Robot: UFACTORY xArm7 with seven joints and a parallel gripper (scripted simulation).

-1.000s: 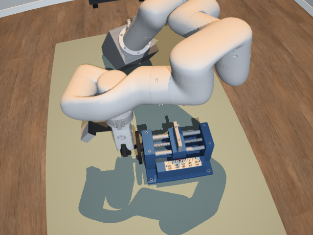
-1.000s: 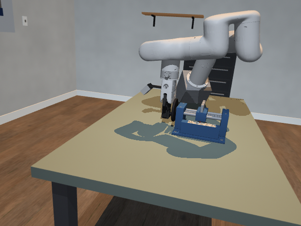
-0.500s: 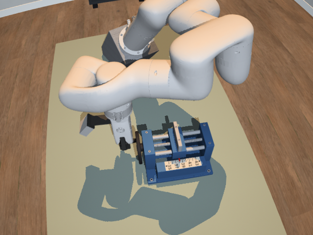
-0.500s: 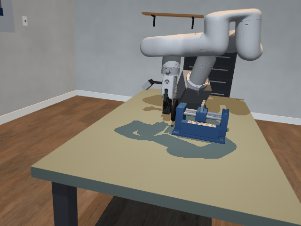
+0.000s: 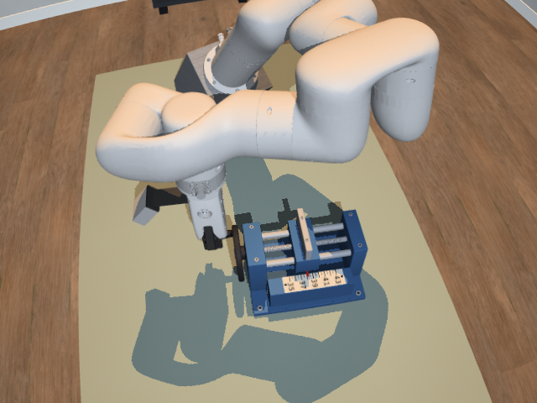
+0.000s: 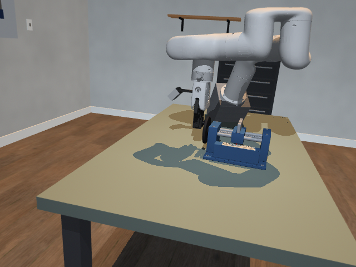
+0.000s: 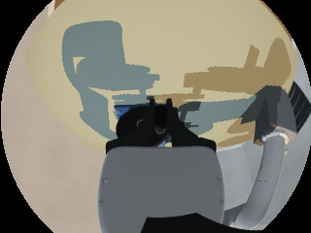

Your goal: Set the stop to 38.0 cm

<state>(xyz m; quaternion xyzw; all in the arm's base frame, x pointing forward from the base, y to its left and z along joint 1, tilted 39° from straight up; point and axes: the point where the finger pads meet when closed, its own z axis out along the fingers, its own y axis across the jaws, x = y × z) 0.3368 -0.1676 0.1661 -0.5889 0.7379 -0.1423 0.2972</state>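
Now: the stop plate 70 mm ahead of my hand and 140 mm to the left of it. Round my hand: handwheel: 10 mm ahead, 20 mm to the left.
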